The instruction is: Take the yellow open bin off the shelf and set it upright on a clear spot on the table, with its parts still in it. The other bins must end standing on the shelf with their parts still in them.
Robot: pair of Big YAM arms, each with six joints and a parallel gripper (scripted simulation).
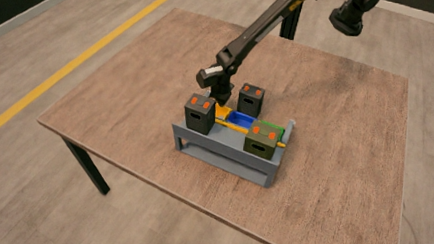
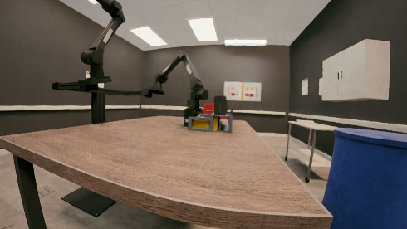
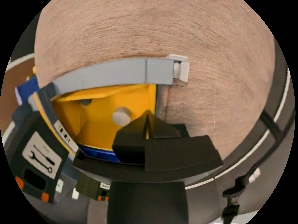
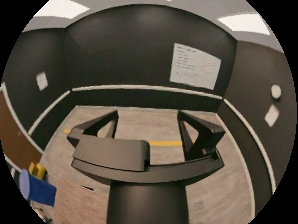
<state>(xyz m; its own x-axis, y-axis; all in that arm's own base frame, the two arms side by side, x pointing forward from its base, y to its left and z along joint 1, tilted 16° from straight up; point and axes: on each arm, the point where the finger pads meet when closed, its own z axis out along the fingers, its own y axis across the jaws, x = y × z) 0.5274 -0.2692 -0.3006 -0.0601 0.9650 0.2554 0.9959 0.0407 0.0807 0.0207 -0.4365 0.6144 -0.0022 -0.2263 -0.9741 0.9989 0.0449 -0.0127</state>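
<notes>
Now: the yellow open bin 70 mm ahead of my left hand, 10 mm to the left of it and 10 mm below it. Also, from my left hand: grey shelf 120 mm to the left, 100 mm ahead, 20 mm above; dark lidded bin 100 mm to the left, 70 mm behind, 20 mm above.
</notes>
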